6 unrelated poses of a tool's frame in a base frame.
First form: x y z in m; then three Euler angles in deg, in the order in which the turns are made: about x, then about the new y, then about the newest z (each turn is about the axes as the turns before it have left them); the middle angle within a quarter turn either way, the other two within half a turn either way.
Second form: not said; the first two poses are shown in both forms.
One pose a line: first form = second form
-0.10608 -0.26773 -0.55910 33.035 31.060 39.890 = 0.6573 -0.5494 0.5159 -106.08; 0.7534 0.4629 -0.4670 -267.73; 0.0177 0.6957 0.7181 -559.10; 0 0 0 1
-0.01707 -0.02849 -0.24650 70.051 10.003 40.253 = 0.7516 -0.6363 0.1737 -17.07; 0.3451 0.1549 -0.9257 -28.49; 0.5622 0.7557 0.3360 -246.50; 0 0 0 1
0.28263 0.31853 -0.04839 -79.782 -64.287 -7.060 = 0.4306 0.0533 -0.9010 282.63; 0.8582 0.2850 0.4270 318.53; 0.2796 -0.9570 0.0770 -48.39; 0 0 0 1
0.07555 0.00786 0.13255 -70.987 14.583 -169.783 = -0.9524 0.1717 0.2518 75.55; 0.1765 -0.3628 0.9150 7.86; 0.2484 0.9159 0.3153 132.55; 0 0 0 1
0.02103 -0.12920 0.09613 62.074 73.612 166.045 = -0.2738 -0.0680 0.9594 21.03; -0.7097 -0.6589 -0.2493 -129.20; 0.6491 -0.7491 0.1321 96.13; 0 0 0 1
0.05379 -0.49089 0.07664 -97.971 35.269 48.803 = 0.5378 -0.6143 0.5774 53.79; -0.4810 0.3389 0.8086 -490.89; -0.6924 -0.7125 -0.1132 76.64; 0 0 0 1
